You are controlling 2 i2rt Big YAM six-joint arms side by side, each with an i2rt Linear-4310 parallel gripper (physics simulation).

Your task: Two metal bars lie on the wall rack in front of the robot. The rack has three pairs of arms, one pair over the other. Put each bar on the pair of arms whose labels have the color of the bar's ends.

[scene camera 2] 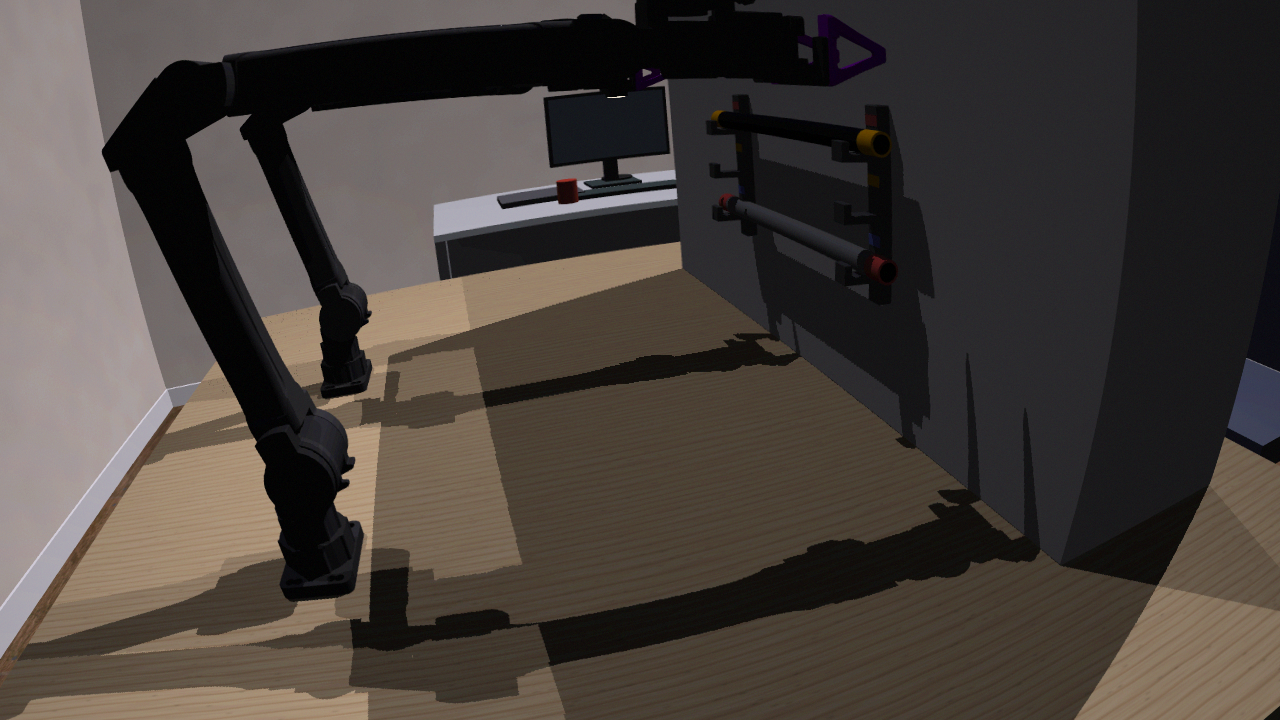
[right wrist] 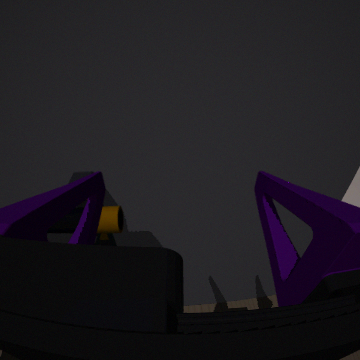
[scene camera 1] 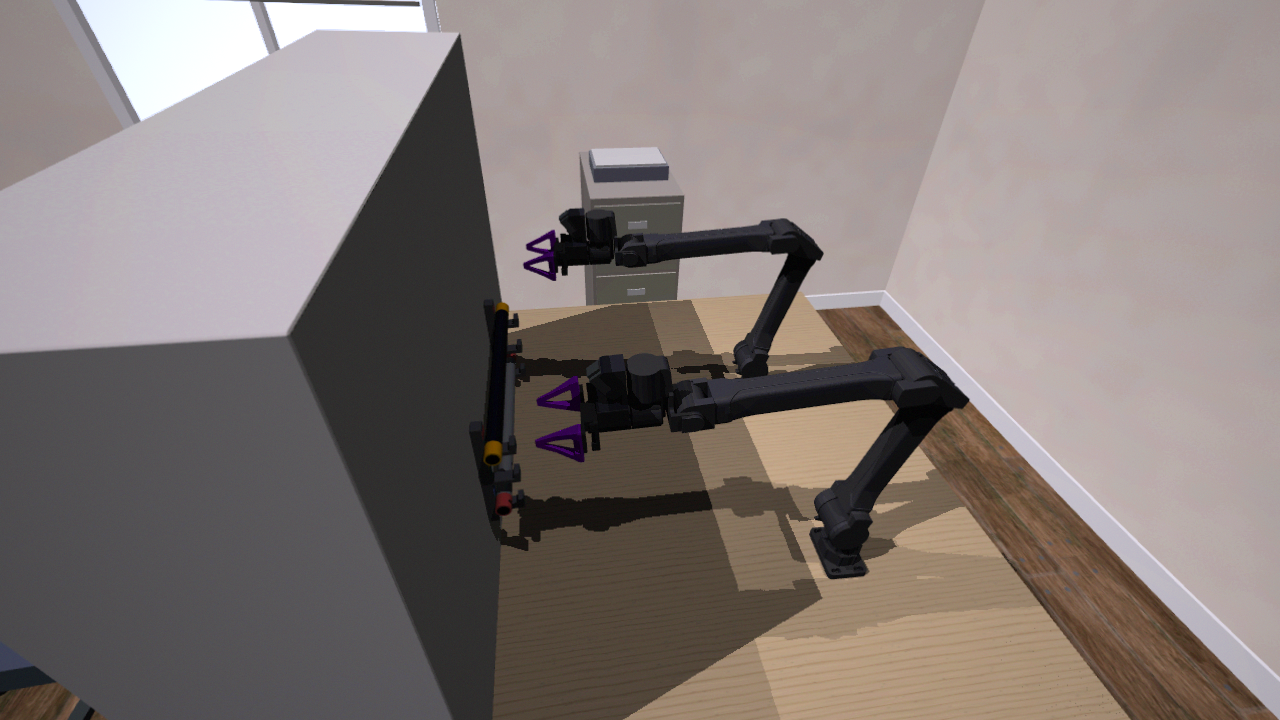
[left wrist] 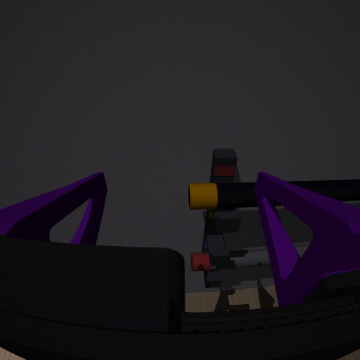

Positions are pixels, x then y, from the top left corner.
my left gripper: scene camera 2 667, 71; scene camera 1; left wrist; not seen in the right wrist view (out of frame)
my right gripper: scene camera 2 860, 55; right wrist; scene camera 1; not seen in the left wrist view (out of frame)
same spot on my left gripper: (left wrist: 127, 288) = (scene camera 1: 586, 405)
same spot on my right gripper: (right wrist: 118, 288) = (scene camera 1: 559, 243)
